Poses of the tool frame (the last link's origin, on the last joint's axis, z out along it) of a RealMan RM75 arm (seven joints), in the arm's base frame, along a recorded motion.
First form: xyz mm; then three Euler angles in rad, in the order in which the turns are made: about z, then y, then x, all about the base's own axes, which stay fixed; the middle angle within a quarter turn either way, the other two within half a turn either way.
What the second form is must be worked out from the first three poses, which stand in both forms.
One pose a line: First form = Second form
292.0 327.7 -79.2 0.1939 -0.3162 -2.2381 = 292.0 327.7 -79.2 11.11 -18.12 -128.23
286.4 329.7 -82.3 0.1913 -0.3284 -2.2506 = 286.4 329.7 -82.3 10.96 -18.82 -128.95
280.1 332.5 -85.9 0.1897 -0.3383 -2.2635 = 280.1 332.5 -85.9 10.87 -19.38 -129.69
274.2 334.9 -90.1 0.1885 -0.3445 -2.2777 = 274.2 334.9 -90.1 10.80 -19.74 -130.50
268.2 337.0 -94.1 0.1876 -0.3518 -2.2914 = 268.2 337.0 -94.1 10.75 -20.16 -131.29
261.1 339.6 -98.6 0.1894 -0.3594 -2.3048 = 261.1 339.6 -98.6 10.85 -20.59 -132.06
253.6 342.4 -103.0 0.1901 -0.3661 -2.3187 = 253.6 342.4 -103.0 10.89 -20.98 -132.85
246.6 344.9 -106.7 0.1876 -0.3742 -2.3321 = 246.6 344.9 -106.7 10.75 -21.44 -133.62
